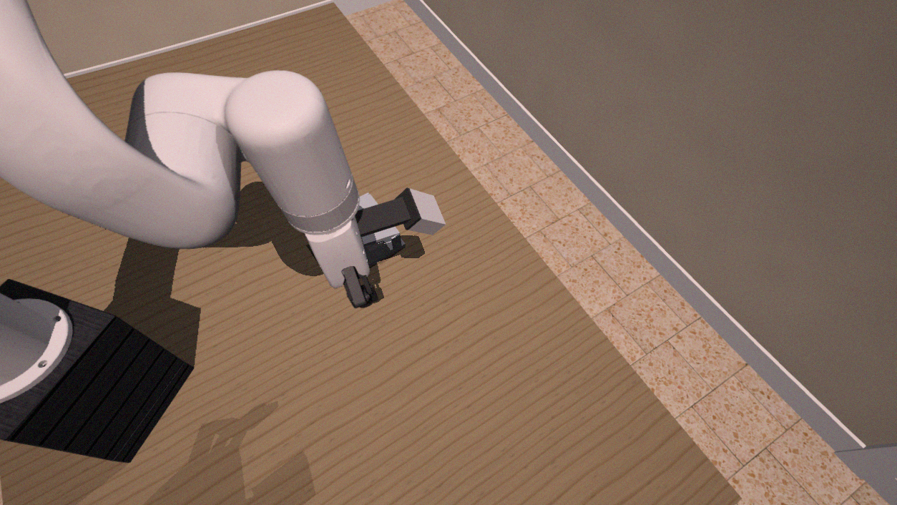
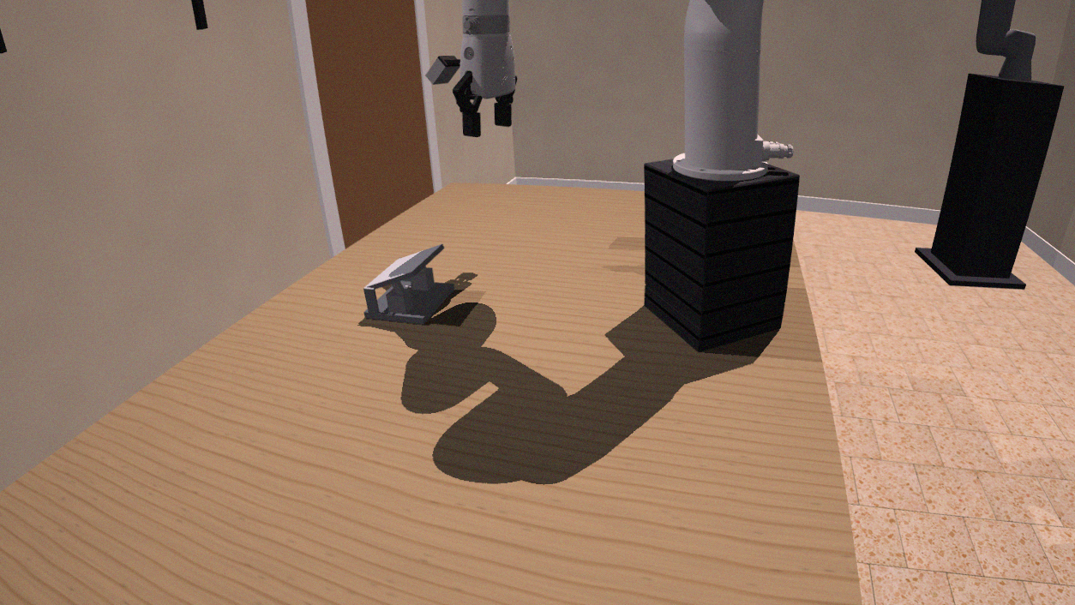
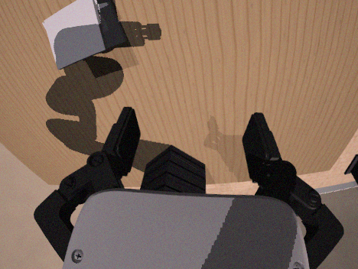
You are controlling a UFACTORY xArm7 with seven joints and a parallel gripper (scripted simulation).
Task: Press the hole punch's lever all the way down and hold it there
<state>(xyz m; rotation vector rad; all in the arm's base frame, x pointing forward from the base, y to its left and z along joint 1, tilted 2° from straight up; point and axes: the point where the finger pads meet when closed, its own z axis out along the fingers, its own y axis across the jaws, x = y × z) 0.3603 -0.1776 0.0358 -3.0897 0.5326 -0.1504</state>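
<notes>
My gripper is now 190 mm above the flat lever, 180 mm to the right of it and 100 mm short of it. Also, from my hand: grey hole punch (220 mm below, 170 mm to the left, 110 mm ahead).
</notes>
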